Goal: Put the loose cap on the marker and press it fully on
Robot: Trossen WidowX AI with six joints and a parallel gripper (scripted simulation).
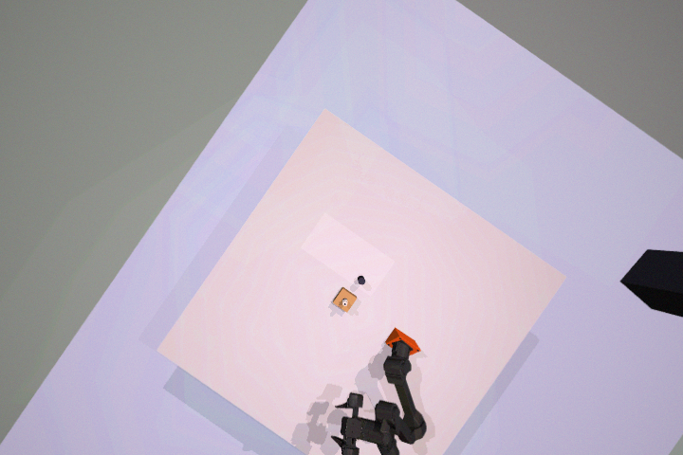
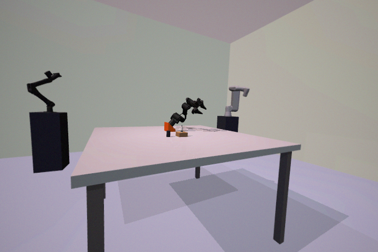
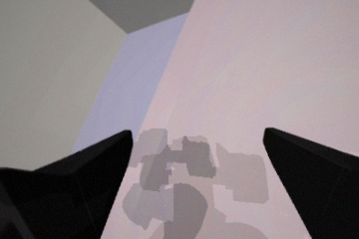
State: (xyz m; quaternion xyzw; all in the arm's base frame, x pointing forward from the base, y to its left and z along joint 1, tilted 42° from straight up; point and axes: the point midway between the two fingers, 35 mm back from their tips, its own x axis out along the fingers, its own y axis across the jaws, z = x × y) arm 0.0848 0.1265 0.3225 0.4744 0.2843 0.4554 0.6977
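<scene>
Right now my gripper tip is 220 mm short of the marker cap, 430 mm to the left of it and 180 mm above it. Round my gripper tip: holder block: 220 mm ahead, 310 mm to the right, 190 mm below.
</scene>
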